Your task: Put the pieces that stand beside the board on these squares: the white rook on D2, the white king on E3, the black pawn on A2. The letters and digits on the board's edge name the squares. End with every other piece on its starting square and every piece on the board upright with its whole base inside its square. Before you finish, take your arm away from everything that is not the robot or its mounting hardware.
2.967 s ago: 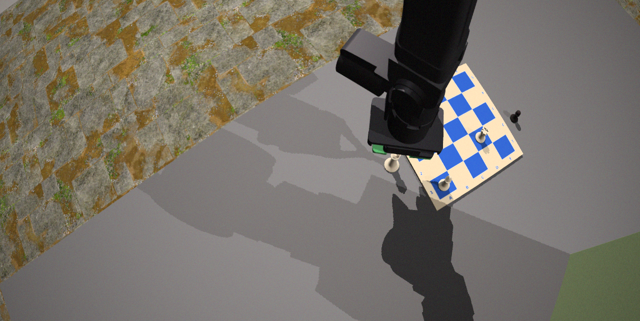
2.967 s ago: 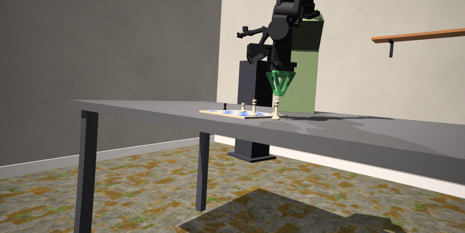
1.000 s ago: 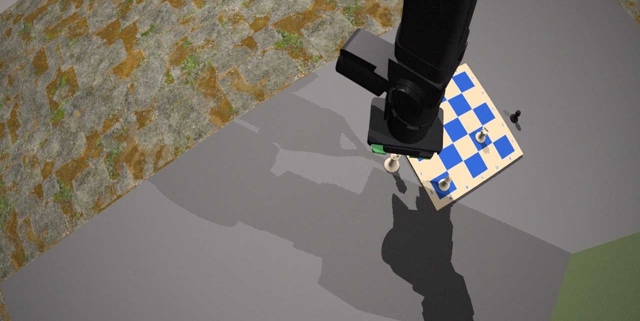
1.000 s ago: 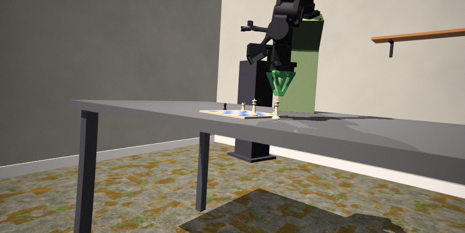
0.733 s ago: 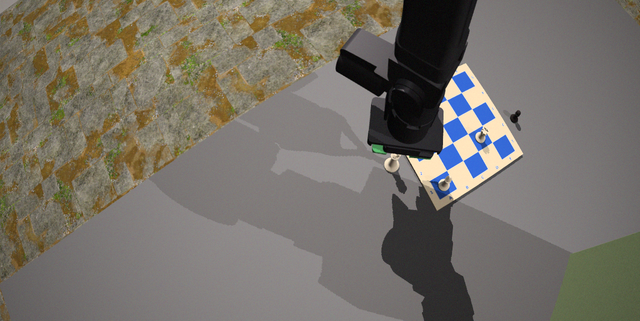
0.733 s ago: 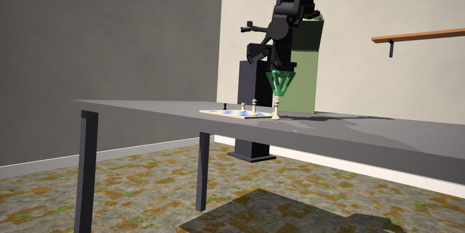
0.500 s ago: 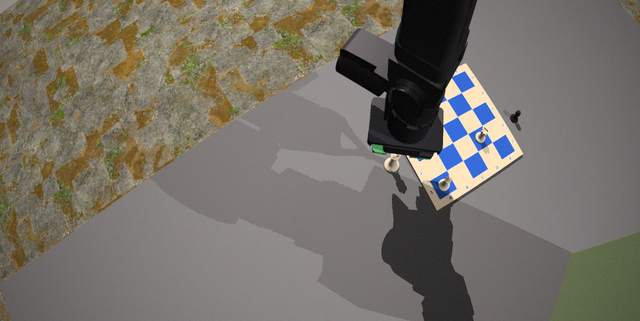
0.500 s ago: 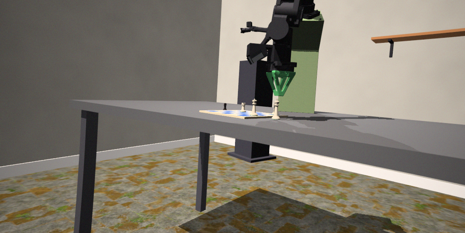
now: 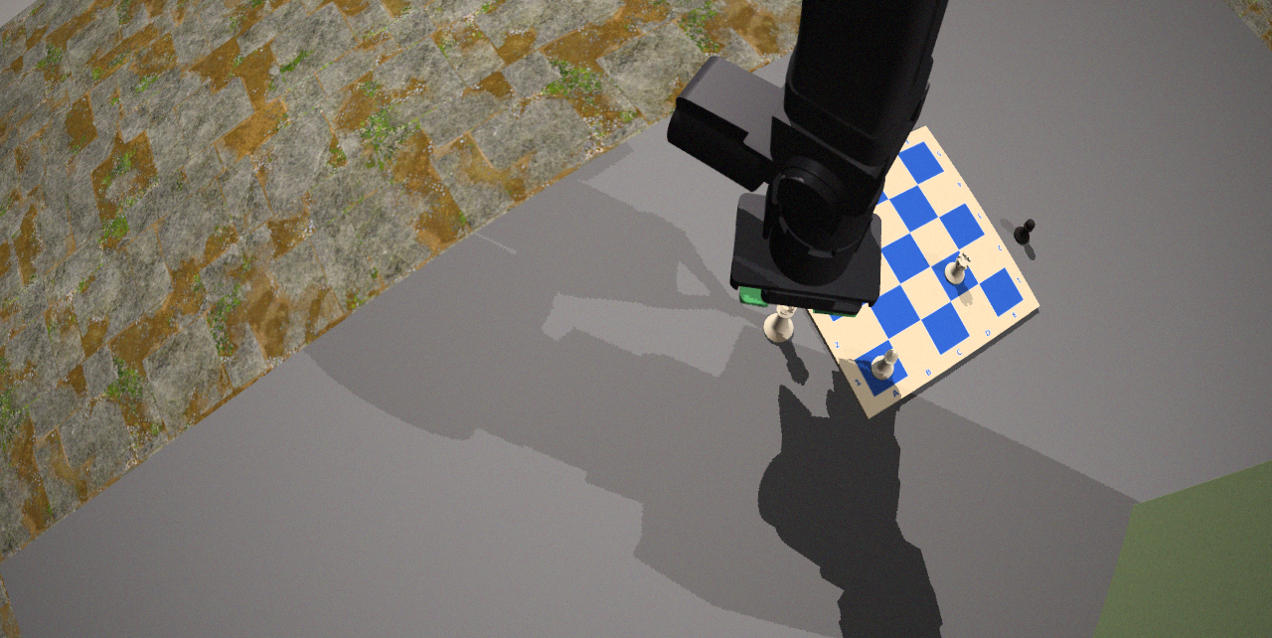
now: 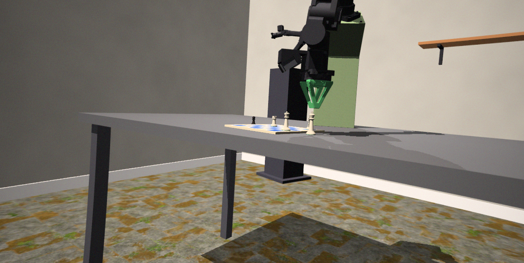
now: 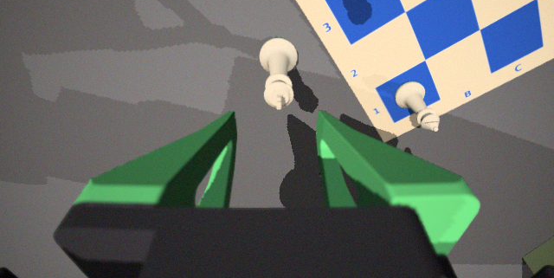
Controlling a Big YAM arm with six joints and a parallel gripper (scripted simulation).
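Right now my hand is 5 cm above the white king. From my hand the other things lie so: board: 1 cm ahead, 14 cm to the right, 8 cm below; then white pawn: 7 cm behind, 7 cm to the right, 5 cm below; then black pawn: 1 cm behind, 28 cm to the right, 7 cm below.
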